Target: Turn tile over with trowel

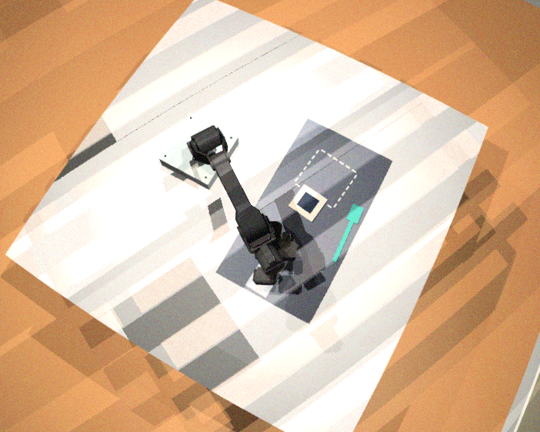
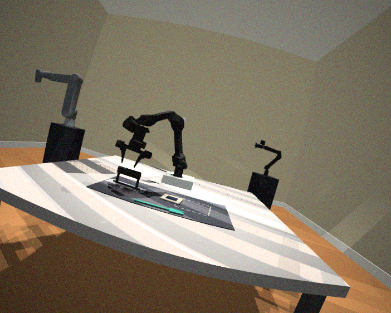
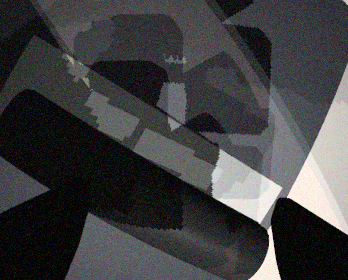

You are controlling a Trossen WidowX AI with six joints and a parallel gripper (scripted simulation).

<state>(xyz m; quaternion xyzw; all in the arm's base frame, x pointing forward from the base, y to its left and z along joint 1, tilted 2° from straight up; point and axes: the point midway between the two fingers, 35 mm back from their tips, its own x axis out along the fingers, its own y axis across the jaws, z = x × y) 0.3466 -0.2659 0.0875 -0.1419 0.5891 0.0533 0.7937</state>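
Right now my gripper tip is 1 cm past the black-handled tool, 3 cm to the right of it and 7 cm above it. The rest, counted from my gripper tip: cream tile: 2 cm ahead, 25 cm to the left, 10 cm below; then dark mat: 4 cm ahead, 22 cm to the left, 12 cm below; then teal trowel: 18 cm ahead, 22 cm to the left, 10 cm below.
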